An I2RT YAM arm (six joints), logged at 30 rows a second.
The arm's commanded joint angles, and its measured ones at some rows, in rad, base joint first. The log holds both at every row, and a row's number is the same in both.
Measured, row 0: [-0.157 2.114 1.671 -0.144 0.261 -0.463]
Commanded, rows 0 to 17: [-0.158 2.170 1.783 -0.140 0.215 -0.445]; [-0.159 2.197 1.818 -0.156 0.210 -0.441]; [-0.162 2.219 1.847 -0.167 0.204 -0.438]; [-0.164 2.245 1.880 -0.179 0.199 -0.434]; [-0.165 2.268 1.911 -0.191 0.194 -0.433]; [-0.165 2.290 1.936 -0.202 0.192 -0.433]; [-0.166 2.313 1.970 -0.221 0.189 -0.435]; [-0.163 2.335 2.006 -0.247 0.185 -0.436]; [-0.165 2.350 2.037 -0.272 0.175 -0.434]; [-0.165 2.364 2.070 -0.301 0.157 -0.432]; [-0.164 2.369 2.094 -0.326 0.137 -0.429]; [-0.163 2.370 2.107 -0.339 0.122 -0.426]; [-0.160 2.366 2.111 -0.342 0.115 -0.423]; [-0.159 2.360 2.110 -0.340 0.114 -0.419]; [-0.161 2.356 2.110 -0.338 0.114 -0.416]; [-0.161 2.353 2.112 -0.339 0.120 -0.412]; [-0.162 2.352 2.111 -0.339 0.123 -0.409]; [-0.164 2.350 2.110 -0.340 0.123 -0.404]
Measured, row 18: [-0.165 2.368 2.080 -0.307 0.159 -0.430]
